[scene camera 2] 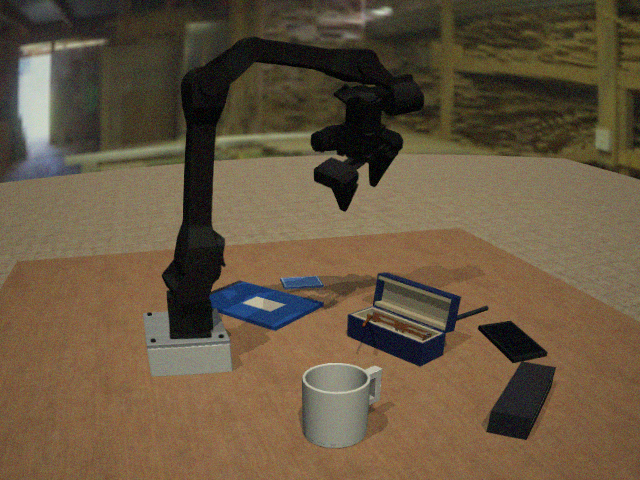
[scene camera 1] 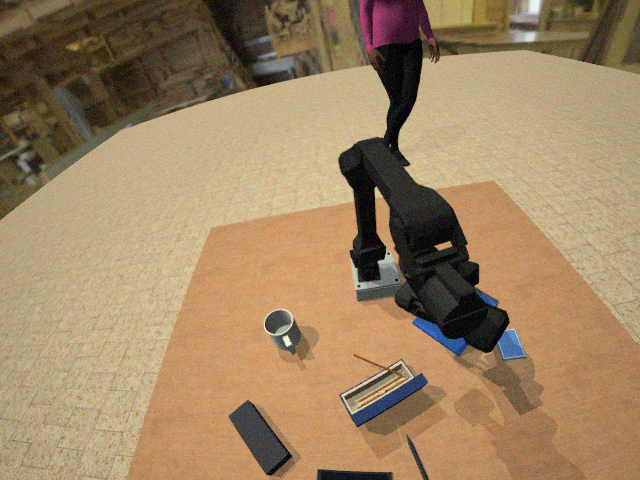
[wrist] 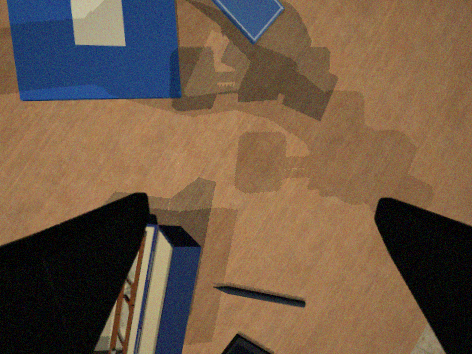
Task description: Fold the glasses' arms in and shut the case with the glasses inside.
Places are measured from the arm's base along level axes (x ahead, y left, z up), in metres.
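Where they show: gripper, between the fingertips: (scene camera 2: 358, 197) (wrist: 263, 206); arm's base, origin of its link: (scene camera 2: 189, 330) (scene camera 1: 368, 272).
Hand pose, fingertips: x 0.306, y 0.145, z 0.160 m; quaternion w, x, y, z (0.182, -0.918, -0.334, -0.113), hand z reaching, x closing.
Things, the pixels of their centre, and the offset from my fingertips.
- brown glasses, middle of its body: (wrist: 70, 298) (scene camera 2: 377, 329) (scene camera 1: 371, 372) dx -0.014, dy -0.163, dz -0.175 m
- grey mug, middle of its body: (scene camera 2: 343, 399) (scene camera 1: 284, 332) dx -0.130, dy -0.381, dz -0.168 m
- dark block, middle of its body: (scene camera 2: 524, 398) (scene camera 1: 258, 436) dx +0.123, dy -0.422, dz -0.198 m
- black phone, middle of its body: (scene camera 2: 511, 340) dx +0.224, dy -0.213, dz -0.211 m
- pen, middle of its body: (wrist: 261, 296) (scene camera 2: 462, 316) (scene camera 1: 420, 467) dx +0.187, dy -0.077, dz -0.211 m
- blue book, middle of its body: (scene camera 2: 255, 303) (scene camera 1: 456, 312) dx -0.170, dy +0.085, dz -0.211 m
- blue card, middle of its body: (scene camera 2: 301, 282) (scene camera 1: 509, 343) dx -0.058, dy +0.191, dz -0.213 m
The blue glasses case (scene camera 1: 388, 404) (scene camera 2: 392, 343) stands open on the table, its cream-lined lid (scene camera 2: 416, 304) (wrist: 181, 300) raised. The brown glasses (scene camera 1: 379, 393) (scene camera 2: 399, 324) (wrist: 120, 320) lie inside. One of their arms (scene camera 1: 373, 362) sticks out over the case wall opposite the lid, towards the mug. Another brown bar runs along the frame inside the case; whether it is the other arm folded in is hard to tell. My gripper (scene camera 2: 358, 196) (wrist: 263, 206) is open and empty, high above the table, beside the case. In the wrist view its left finger covers part of the case and glasses.
A grey mug (scene camera 1: 281, 333) (scene camera 2: 334, 408), a dark block (scene camera 1: 260, 438) (scene camera 2: 522, 400), a black phone (scene camera 1: 354, 474) (scene camera 2: 511, 341) and a pen (scene camera 1: 417, 458) (scene camera 2: 473, 313) (wrist: 262, 296) lie around the case. A blue book (scene camera 2: 289, 312) (wrist: 145, 60) and blue card (scene camera 1: 511, 345) (scene camera 2: 301, 282) lie beyond.
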